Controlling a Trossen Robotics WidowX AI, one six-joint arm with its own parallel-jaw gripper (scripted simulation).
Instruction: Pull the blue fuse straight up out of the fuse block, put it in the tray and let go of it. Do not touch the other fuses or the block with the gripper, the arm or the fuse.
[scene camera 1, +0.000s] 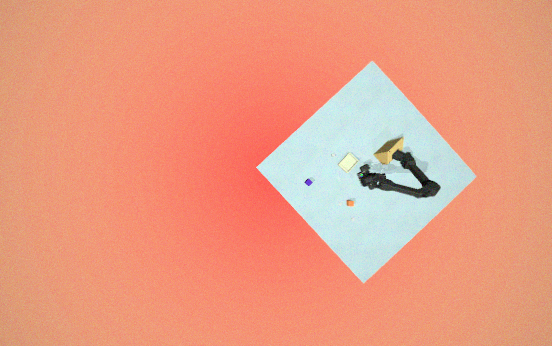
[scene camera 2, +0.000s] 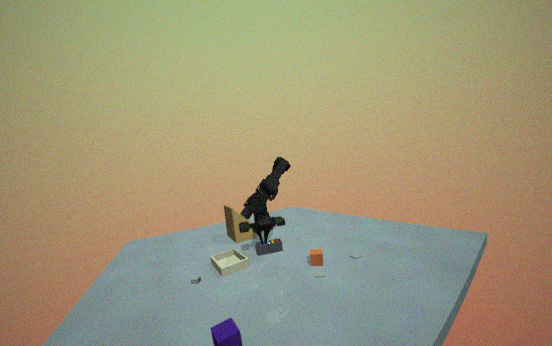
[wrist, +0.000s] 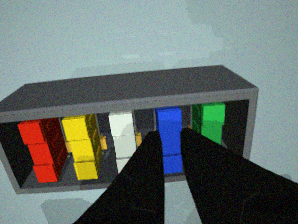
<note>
In view: the gripper (wrist: 169, 139), a blue fuse (wrist: 168, 119), a green fuse (wrist: 207, 118), a white fuse (wrist: 124, 134), a cream tray (scene camera 2: 230, 261), a yellow fuse (wrist: 82, 133) and a red fuse (wrist: 45, 140).
</note>
